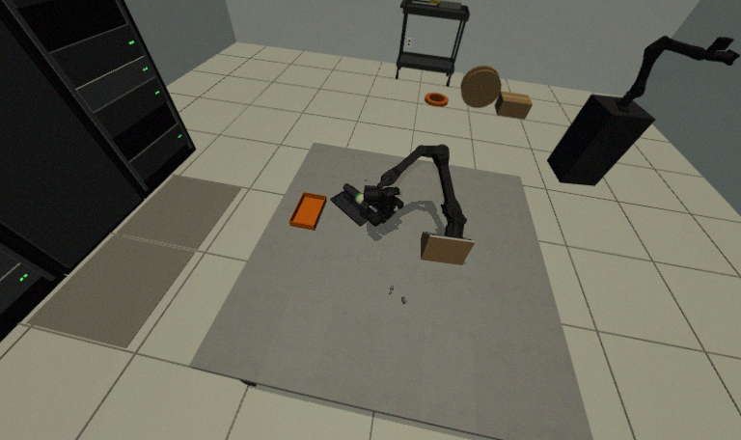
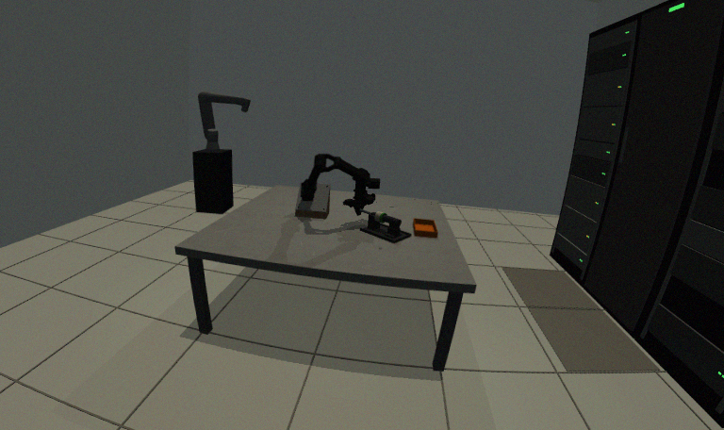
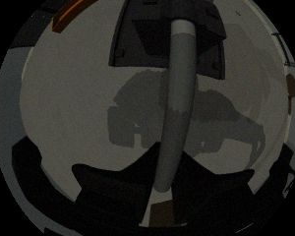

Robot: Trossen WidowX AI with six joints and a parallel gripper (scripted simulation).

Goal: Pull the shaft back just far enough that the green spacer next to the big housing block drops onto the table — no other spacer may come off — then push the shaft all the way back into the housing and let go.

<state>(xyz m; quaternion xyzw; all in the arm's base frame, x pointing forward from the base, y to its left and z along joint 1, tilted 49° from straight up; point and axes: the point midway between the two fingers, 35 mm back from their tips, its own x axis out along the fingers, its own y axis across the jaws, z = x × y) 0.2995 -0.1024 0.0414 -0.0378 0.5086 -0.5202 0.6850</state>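
Now: gripper tip 6 cm short of the grey shaft, 5 cm to the left of it and 3 cm below it. From my gripper tip the other things lie so: pale spacer (10 cm ahead, 9 cm to the right, 3 cm above); then orange tray (37 cm ahead, 6 cm to the right, 4 cm below).
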